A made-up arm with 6 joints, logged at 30 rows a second.
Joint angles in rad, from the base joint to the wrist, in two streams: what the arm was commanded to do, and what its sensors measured. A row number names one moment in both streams.
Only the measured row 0 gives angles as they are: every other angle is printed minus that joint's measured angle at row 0.
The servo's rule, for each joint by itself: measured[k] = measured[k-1] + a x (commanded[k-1-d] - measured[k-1]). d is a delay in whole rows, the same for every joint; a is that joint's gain. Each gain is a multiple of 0.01, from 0.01 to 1. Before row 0 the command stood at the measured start. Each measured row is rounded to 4 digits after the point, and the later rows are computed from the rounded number. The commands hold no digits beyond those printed.
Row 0, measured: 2.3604 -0.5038 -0.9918 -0.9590 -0.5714 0.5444
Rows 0 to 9, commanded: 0.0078 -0.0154 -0.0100 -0.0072 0.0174 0.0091; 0.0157 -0.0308 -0.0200 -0.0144 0.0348 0.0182; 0.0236 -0.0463 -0.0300 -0.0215 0.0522 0.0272; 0.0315 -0.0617 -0.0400 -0.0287 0.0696 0.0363; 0.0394 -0.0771 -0.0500 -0.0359 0.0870 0.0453; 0.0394 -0.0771 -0.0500 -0.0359 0.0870 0.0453; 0.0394 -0.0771 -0.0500 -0.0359 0.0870 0.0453; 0.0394 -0.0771 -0.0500 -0.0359 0.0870 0.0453; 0.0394 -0.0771 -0.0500 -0.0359 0.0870 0.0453; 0.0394 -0.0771 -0.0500 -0.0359 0.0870 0.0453
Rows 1 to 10, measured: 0.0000 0.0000 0.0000 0.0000 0.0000 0.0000; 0.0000 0.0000 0.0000 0.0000 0.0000 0.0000; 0.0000 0.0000 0.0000 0.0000 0.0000 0.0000; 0.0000 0.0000 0.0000 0.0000 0.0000 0.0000; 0.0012 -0.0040 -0.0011 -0.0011 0.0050 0.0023; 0.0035 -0.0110 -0.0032 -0.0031 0.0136 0.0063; 0.0067 -0.0202 -0.0061 -0.0059 0.0248 0.0115; 0.0107 -0.0310 -0.0098 -0.0093 0.0378 0.0177; 0.0153 -0.0430 -0.0142 -0.0133 0.0521 0.0246; 0.0192 -0.0519 -0.0181 -0.0167 0.0622 0.0298
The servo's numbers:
d 4
a 0.16 0.26 0.11 0.15 0.29 0.25

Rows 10 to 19, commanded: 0.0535 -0.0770 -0.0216 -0.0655 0.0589 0.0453; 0.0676 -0.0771 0.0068 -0.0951 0.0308 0.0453; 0.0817 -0.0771 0.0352 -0.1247 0.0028 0.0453; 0.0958 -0.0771 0.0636 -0.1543 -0.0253 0.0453; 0.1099 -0.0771 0.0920 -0.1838 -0.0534 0.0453; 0.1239 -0.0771 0.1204 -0.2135 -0.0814 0.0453; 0.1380 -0.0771 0.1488 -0.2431 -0.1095 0.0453; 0.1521 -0.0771 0.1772 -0.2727 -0.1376 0.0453; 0.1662 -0.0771 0.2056 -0.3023 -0.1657 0.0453; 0.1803 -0.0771 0.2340 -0.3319 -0.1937 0.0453
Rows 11 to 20, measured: 0.0224 -0.0585 -0.0216 -0.0196 0.0694 0.0337; 0.0251 -0.0633 -0.0247 -0.0220 0.0745 0.0366; 0.0274 -0.0669 -0.0275 -0.0241 0.0781 0.0388; 0.0293 -0.0696 -0.0300 -0.0259 0.0807 0.0404; 0.0332 -0.0715 -0.0291 -0.0318 0.0744 0.0416; 0.0387 -0.0730 -0.0252 -0.0413 0.0618 0.0425; 0.0456 -0.0741 -0.0186 -0.0538 0.0447 0.0432; 0.0536 -0.0749 -0.0096 -0.0689 0.0244 0.0437; 0.0626 -0.0755 0.0016 -0.0861 0.0018 0.0441; 0.0724 -0.0759 0.0147 -0.1052 -0.0223 0.0444
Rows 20 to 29, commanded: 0.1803 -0.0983 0.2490 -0.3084 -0.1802 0.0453; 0.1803 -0.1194 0.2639 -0.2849 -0.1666 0.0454; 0.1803 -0.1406 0.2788 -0.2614 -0.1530 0.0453; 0.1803 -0.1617 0.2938 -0.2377 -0.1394 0.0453; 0.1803 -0.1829 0.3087 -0.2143 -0.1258 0.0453; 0.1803 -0.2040 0.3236 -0.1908 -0.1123 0.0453; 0.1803 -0.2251 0.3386 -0.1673 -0.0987 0.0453; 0.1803 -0.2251 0.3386 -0.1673 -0.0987 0.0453; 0.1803 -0.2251 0.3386 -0.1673 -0.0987 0.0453; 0.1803 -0.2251 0.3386 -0.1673 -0.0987 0.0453
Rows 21 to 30, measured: 0.0829 -0.0762 0.0295 -0.1259 -0.0476 0.0446; 0.0940 -0.0764 0.0457 -0.1479 -0.0737 0.0448; 0.1056 -0.0766 0.0633 -0.1711 -0.1004 0.0449; 0.1176 -0.0767 0.0821 -0.1952 -0.1275 0.0450; 0.1276 -0.0823 0.1005 -0.2122 -0.1428 0.0451; 0.1360 -0.0919 0.1185 -0.2231 -0.1497 0.0452; 0.1431 -0.1046 0.1361 -0.2288 -0.1507 0.0452; 0.1491 -0.1194 0.1534 -0.2301 -0.1474 0.0452; 0.1541 -0.1359 0.1705 -0.2277 -0.1411 0.0452; 0.1583 -0.1536 0.1873 -0.2222 -0.1327 0.0452
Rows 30 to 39, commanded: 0.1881 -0.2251 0.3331 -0.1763 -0.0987 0.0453; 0.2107 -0.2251 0.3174 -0.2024 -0.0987 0.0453; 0.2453 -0.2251 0.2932 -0.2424 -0.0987 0.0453; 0.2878 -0.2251 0.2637 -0.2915 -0.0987 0.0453; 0.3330 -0.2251 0.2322 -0.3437 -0.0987 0.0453; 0.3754 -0.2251 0.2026 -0.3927 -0.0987 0.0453; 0.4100 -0.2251 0.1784 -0.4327 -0.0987 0.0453; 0.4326 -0.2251 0.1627 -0.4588 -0.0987 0.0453; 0.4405 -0.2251 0.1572 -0.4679 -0.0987 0.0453; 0.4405 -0.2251 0.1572 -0.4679 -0.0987 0.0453
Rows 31 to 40, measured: 0.1618 -0.1722 0.2039 -0.2140 -0.1228 0.0452; 0.1648 -0.1860 0.2187 -0.2070 -0.1158 0.0452; 0.1673 -0.1962 0.2319 -0.2010 -0.1108 0.0452; 0.1694 -0.2037 0.2436 -0.1959 -0.1073 0.0452; 0.1724 -0.2093 0.2534 -0.1930 -0.1048 0.0452; 0.1785 -0.2134 0.2604 -0.1944 -0.1030 0.0452; 0.1892 -0.2164 0.2640 -0.2016 -0.1018 0.0452; 0.2050 -0.2187 0.2640 -0.2151 -0.1009 0.0452; 0.2255 -0.2204 0.2605 -0.2344 -0.1003 0.0452; 0.2495 -0.2216 0.2541 -0.2581 -0.0998 0.0452
